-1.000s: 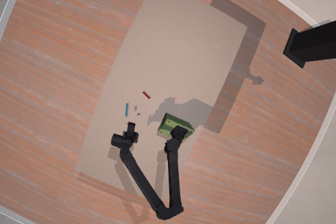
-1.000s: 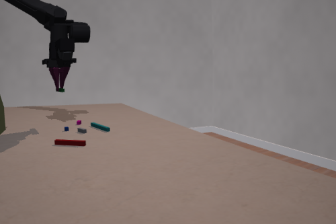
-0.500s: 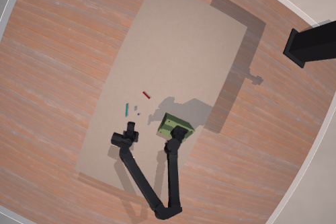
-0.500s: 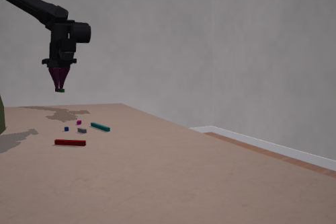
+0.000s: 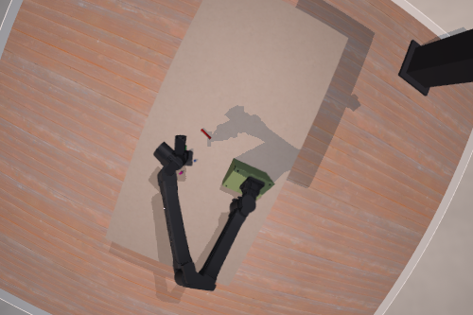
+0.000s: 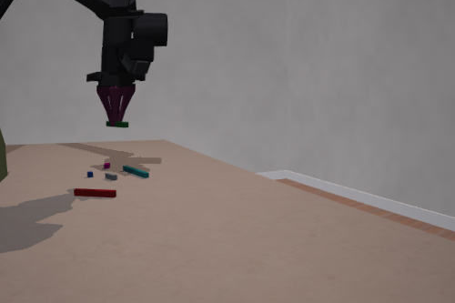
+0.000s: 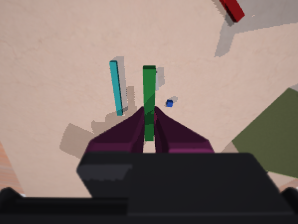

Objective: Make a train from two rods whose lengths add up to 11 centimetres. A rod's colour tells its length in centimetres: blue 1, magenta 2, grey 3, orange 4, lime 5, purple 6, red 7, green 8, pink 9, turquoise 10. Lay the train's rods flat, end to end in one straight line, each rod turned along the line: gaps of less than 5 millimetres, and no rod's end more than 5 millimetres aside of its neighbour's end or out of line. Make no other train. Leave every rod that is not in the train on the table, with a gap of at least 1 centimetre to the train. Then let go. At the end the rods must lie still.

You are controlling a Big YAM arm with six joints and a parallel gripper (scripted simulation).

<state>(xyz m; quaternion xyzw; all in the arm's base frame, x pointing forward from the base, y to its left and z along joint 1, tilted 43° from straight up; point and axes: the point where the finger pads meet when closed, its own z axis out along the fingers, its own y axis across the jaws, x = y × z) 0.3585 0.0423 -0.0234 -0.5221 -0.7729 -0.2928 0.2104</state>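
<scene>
The grey rod is 10 mm behind my hand and 110 mm below it. Also, from my hand: green rod 10 mm to the right; blue rod 50 mm behind, 30 mm to the left, 110 mm below; turquoise rod 40 mm ahead, 40 mm to the left, 110 mm below.
</scene>
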